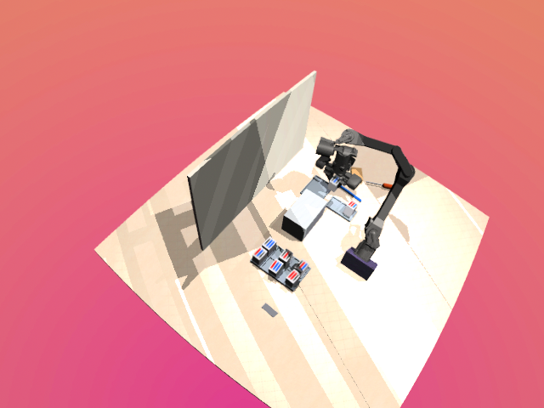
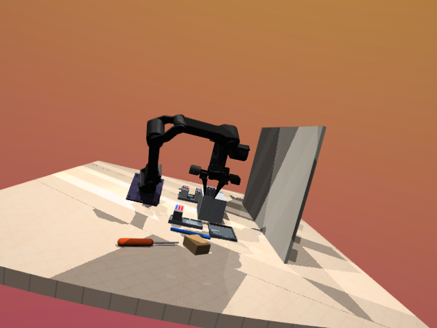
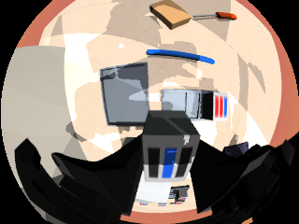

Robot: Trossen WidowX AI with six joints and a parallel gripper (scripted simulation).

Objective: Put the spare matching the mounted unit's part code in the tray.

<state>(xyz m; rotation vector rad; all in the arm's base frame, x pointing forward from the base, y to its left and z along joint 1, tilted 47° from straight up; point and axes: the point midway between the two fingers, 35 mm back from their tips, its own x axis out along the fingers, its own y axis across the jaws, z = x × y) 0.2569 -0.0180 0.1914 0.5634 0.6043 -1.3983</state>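
Now: gripper tip 110 mm above the flat grey tray, 80 mm short of it and 10 mm to the left of it. Round my gripper tip: grey rack: 110 mm below, 60 mm behind; then mounted unit: 170 mm to the left, 70 mm below, 20 mm ahead; then blue pen: 110 mm below, 100 mm to the right, 40 mm behind.
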